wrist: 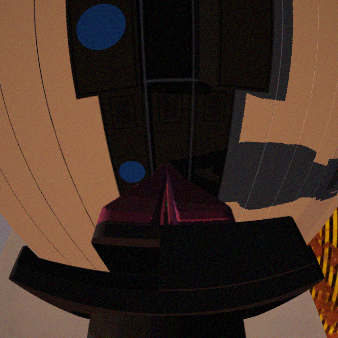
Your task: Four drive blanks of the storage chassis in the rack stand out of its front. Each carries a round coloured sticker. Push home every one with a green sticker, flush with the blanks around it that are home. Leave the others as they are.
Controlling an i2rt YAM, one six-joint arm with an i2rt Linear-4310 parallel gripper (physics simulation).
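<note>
The dark storage chassis (171, 80) runs down the middle of the view, with thin grey dividers between its columns. At the upper left a blank (105, 67) with a round blue sticker (101, 27) looks nearer than the row below it. At the upper right a dark blank (245, 45) looks near too, with no sticker showing. Lower left, a blank (117, 147) carries a smaller blue sticker (132, 171). No green sticker shows. My gripper (166, 169) is shut and empty, its dark red fingertips together in front of the lower middle column; whether they touch it I cannot tell.
Tan surfaces (60, 150) with thin curved lines lie on both sides of the chassis. A dark grey shadow (270, 175) falls on the right one. A yellow and black striped area (328, 240) with rusty orange patches shows at the lower right edge.
</note>
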